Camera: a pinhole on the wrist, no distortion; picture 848 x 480 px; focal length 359.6 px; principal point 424.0 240.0 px. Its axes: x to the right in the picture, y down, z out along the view. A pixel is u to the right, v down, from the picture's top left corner.
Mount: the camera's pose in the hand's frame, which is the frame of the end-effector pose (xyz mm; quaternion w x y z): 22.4 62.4 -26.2 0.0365 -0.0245 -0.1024 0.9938
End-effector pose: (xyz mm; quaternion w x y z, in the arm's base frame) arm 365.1 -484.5 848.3 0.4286 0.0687 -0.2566 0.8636
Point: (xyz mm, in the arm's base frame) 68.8 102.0 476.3
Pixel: behind the camera
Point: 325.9 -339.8 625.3
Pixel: behind the camera
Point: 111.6 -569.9 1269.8
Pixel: 228 137
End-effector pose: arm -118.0 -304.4 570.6 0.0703 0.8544 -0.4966 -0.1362
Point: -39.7 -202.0 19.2
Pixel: 386 365
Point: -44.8 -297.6 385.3
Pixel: 326 463
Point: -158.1 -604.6 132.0
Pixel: 163 138
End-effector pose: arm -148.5 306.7 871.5 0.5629 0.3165 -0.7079 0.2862
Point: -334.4 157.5 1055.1
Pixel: 44 177
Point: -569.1 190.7 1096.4
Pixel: outside the picture
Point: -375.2 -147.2 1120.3
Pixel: 158 292
